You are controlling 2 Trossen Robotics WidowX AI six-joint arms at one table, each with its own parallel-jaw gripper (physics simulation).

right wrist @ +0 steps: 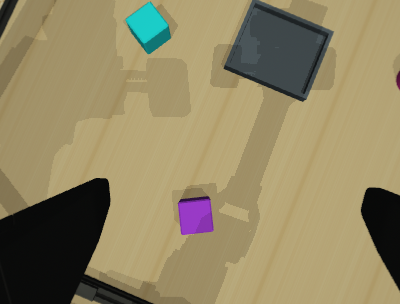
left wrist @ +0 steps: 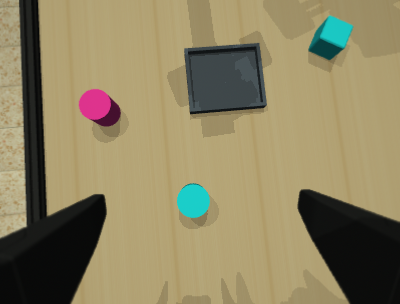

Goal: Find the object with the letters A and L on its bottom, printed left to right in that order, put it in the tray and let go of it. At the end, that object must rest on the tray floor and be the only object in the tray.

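Frame: origin at the left arm's base, x left, y down, z back, level; millimetres.
Where they show: left gripper, fingertip midpoint: (left wrist: 203,200); right gripper, fingertip midpoint: (right wrist: 235,194).
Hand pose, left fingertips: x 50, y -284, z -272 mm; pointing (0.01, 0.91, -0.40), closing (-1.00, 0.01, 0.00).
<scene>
After its pixels a point has its place.
A cyan cylinder (left wrist: 193,201) {x 53, y -27, z -245 mm} stands upright on the table, below and between the open fingers of my left gripper (left wrist: 203,200) {x 50, y -284, z -272 mm}. A magenta cylinder (left wrist: 95,104) {x 200, y -26, z -394 mm} stands left of the tray; its edge shows at the right of the right wrist view. A cyan block (left wrist: 336,33) {x -189, y -17, z -513 mm} (right wrist: 147,24) {x -188, y -17, z -520 mm} stands on the other side of the tray (left wrist: 187,82) {x 59, y 10, z -441 mm} (right wrist: 317,66) {x 57, y 9, z -450 mm}. A purple block (right wrist: 196,216) {x -4, y -17, z -726 mm} lies below and between the open fingers of my right gripper (right wrist: 235,194) {x -17, y -335, z -670 mm}. The tray floor holds no object. Both grippers are empty. The bottoms of all the objects are hidden, and no letters show.
A black frame bar (left wrist: 33,125) {x 311, y 7, z -370 mm} runs along the table's left edge in the left wrist view, with speckled floor (left wrist: 10,150) beyond it. Another black bar (right wrist: 117,291) {x -54, y 20, z -880 mm} crosses the bottom of the right wrist view. Arm shadows fall across the table (left wrist: 140,165) {x 142, y 27, z -302 mm} (right wrist: 310,200) {x 142, y 28, z -632 mm}.
</scene>
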